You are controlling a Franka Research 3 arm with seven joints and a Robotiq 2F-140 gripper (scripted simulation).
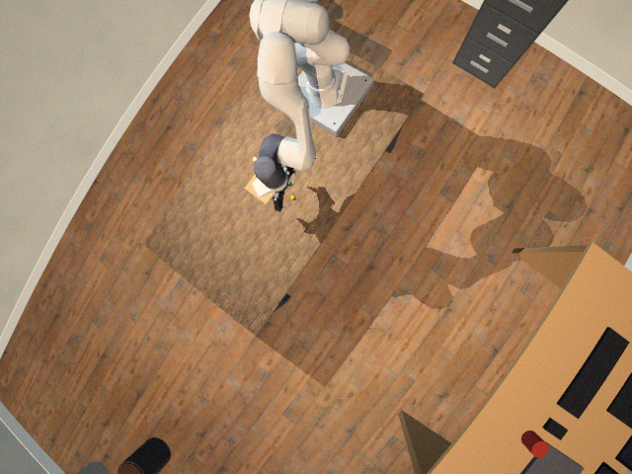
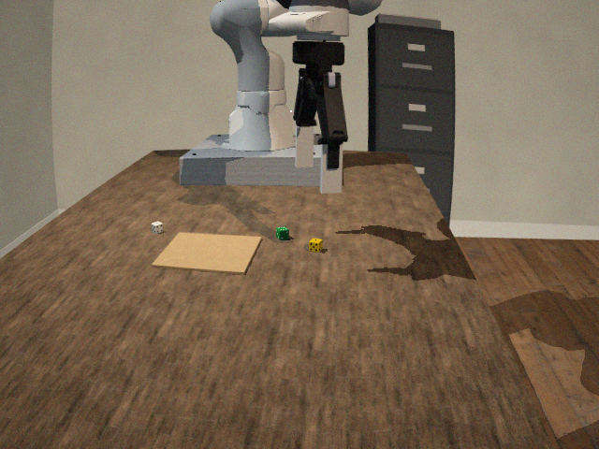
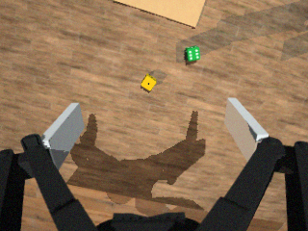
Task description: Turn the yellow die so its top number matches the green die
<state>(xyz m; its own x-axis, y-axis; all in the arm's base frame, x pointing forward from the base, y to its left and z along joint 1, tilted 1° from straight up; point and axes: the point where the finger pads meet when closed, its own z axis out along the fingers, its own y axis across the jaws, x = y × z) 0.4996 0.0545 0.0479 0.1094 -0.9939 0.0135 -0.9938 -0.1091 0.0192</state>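
The yellow die is 110 mm below my hand and 10 mm ahead of it. Round my hand: white die (250 mm to the right, 110 mm below, 100 mm behind); then tan mat (160 mm to the right, 110 mm below); then green die (110 mm below, 50 mm behind, 40 mm to the right).
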